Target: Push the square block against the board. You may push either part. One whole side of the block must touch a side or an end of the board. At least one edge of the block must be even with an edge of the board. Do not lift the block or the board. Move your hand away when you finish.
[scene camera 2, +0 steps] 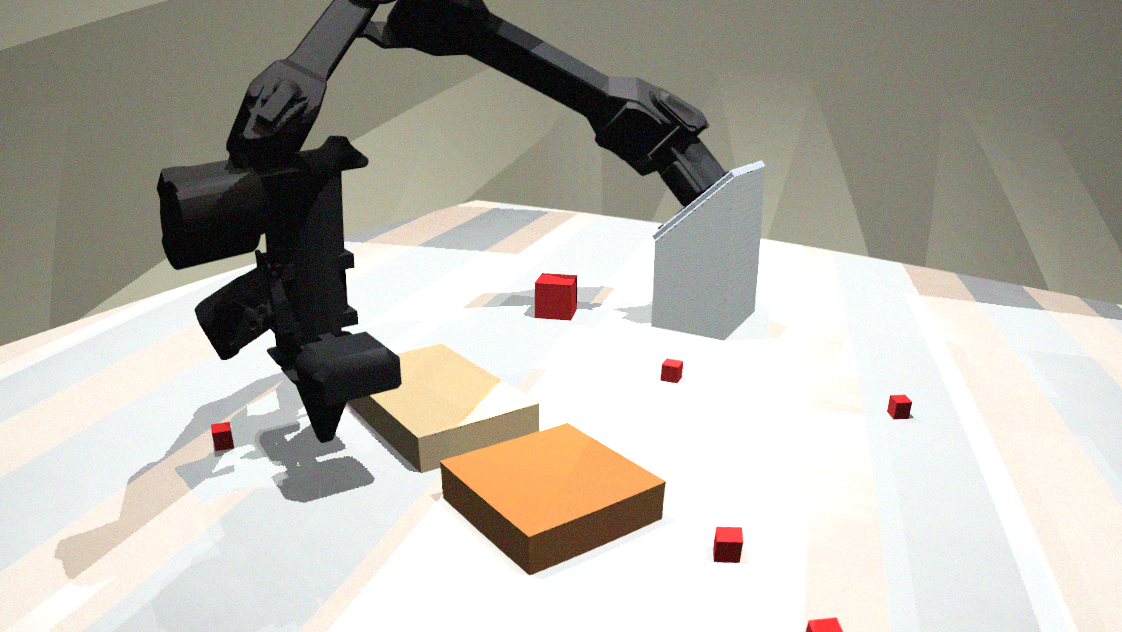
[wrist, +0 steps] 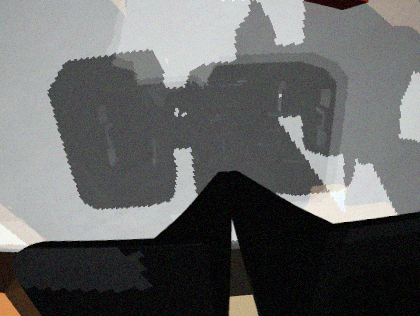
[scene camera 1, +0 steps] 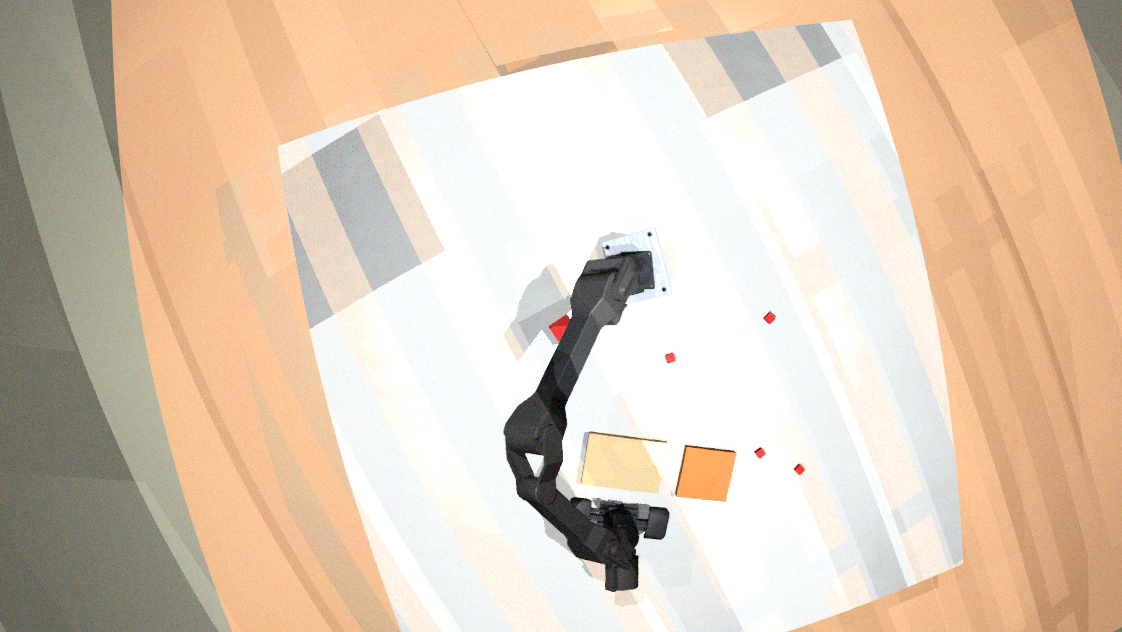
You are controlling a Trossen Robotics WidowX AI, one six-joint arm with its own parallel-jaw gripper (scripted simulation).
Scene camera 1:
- gripper: 615, 507
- tan board: 614, 461
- orange square block: 705, 473
